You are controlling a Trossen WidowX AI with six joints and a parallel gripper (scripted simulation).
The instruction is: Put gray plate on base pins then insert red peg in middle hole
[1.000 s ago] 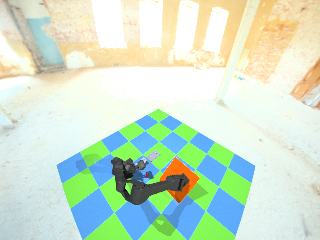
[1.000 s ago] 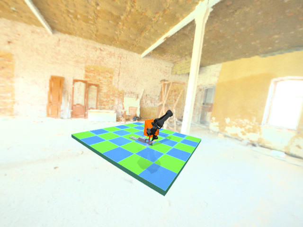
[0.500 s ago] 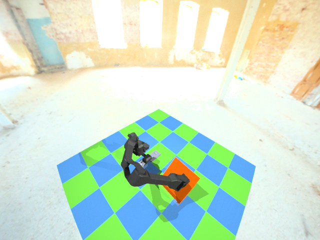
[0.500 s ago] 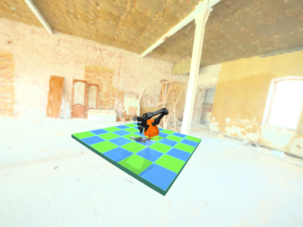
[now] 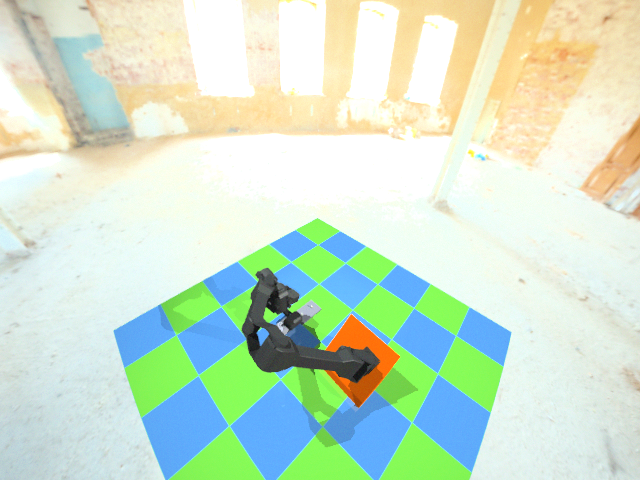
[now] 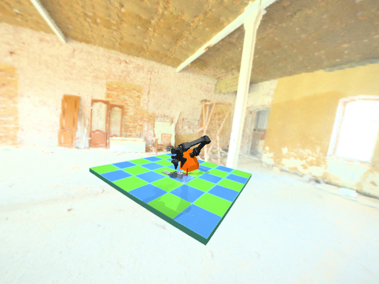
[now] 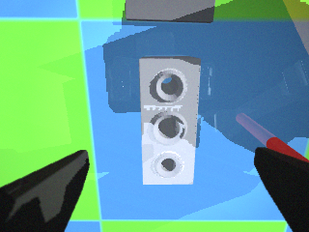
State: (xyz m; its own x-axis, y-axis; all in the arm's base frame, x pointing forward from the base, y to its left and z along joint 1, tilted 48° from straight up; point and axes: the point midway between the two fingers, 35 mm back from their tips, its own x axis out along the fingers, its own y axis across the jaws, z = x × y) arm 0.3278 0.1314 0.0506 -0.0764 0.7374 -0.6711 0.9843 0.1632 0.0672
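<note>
Right now the gray plate is 5 cm below my gripper tip. From my gripper tip the other things lie so: red peg: 11 cm behind, 5 cm below, 2 cm to the left; then gray base: 14 cm to the right, 8 cm below, 2 cm ahead.
</note>
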